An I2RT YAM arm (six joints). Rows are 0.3 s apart.
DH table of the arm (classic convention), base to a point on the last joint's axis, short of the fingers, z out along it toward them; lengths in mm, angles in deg. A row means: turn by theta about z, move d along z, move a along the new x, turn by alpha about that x. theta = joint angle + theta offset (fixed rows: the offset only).
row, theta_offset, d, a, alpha
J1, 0, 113.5, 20, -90
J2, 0, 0, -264, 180
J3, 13.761, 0, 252.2, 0
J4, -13.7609, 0, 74, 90
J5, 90, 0, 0, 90
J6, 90, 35.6, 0, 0
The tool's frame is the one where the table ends.
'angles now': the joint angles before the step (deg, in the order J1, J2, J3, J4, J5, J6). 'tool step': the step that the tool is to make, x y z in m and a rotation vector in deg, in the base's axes. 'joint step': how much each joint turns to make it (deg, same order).
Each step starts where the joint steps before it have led.
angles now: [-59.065, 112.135, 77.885, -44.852, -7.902, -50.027]
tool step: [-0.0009, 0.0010, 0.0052, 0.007, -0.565, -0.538]
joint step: [-0.076, -0.782, 0.112, -0.533, -0.391, 0.553]
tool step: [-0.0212, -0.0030, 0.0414, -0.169, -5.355, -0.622]
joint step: [-3.570, -4.949, 2.719, -5.277, -5.126, -1.918]
